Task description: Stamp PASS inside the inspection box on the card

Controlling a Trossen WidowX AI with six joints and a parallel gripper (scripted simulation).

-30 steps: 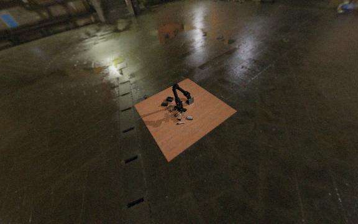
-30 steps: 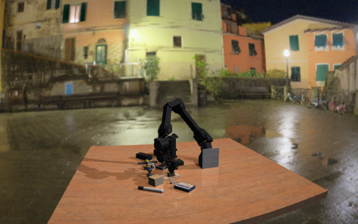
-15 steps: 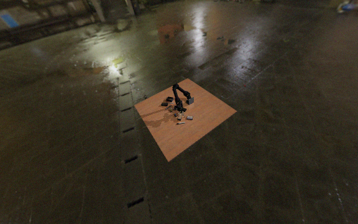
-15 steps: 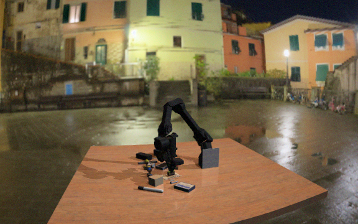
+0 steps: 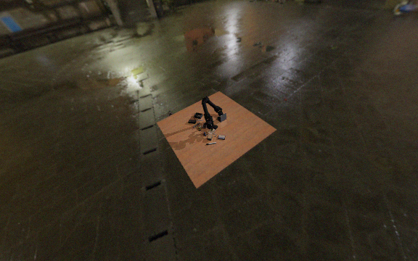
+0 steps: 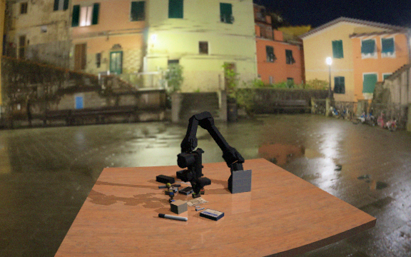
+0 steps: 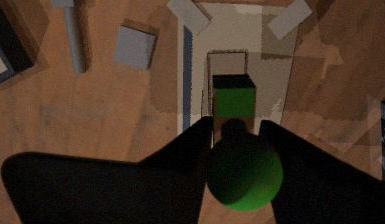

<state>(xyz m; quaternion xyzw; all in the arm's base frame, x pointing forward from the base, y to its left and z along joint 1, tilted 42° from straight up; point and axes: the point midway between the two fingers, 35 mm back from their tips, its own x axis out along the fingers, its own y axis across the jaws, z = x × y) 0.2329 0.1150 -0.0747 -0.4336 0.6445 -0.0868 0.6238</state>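
The white card lies 5 cm below my gripper tip. Round my gripper tip: blue stamp (12 cm ahead, 2 cm to the left, 3 cm below); then PASS stamp (right at my gripper tip); then red-knob stamp (4 cm behind, 12 cm to the right, 3 cm below).
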